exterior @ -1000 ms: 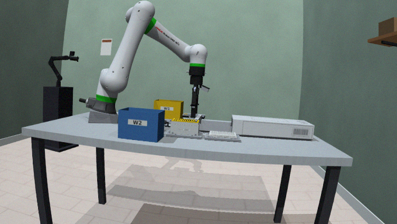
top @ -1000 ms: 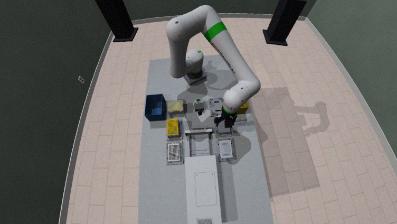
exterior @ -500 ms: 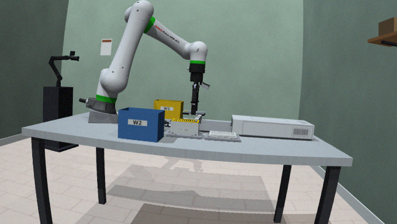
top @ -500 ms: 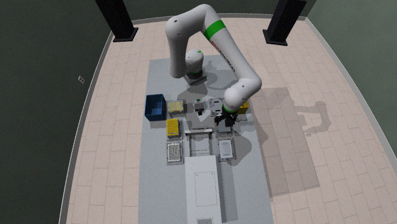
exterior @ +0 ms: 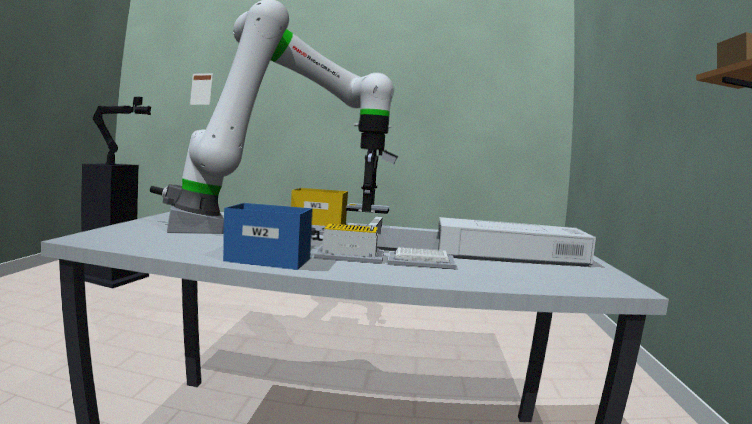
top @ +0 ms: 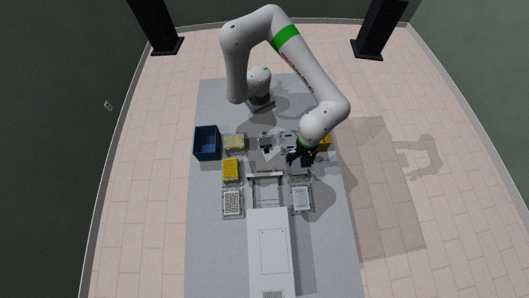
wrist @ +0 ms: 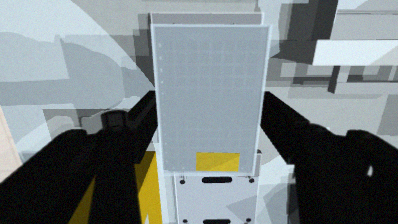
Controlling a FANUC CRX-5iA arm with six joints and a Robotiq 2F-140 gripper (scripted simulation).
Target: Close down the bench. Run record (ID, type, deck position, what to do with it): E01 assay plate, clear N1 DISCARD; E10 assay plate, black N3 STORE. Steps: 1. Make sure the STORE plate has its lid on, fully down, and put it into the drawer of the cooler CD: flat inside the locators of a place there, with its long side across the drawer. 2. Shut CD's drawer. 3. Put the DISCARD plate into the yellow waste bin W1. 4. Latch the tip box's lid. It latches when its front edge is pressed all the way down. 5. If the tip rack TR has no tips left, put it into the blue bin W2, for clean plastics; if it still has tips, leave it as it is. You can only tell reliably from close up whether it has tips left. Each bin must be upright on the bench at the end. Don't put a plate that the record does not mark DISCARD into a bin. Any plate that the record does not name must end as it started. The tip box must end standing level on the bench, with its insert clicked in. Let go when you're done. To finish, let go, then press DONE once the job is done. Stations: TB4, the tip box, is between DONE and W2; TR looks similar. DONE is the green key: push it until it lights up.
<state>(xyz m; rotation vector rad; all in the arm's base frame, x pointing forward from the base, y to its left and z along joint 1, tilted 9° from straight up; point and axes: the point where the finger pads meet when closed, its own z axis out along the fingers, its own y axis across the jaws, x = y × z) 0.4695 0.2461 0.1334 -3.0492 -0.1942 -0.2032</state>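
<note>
Right now the cooler drawer is 180 mm ahead of my hand, 160 mm to the right of it and 70 mm below it. Also, from my hand: clear plate lid (20 mm below); yellow bin W1 (200 mm behind, 110 mm to the left, 70 mm below); black assay plate (20 mm below).
</note>
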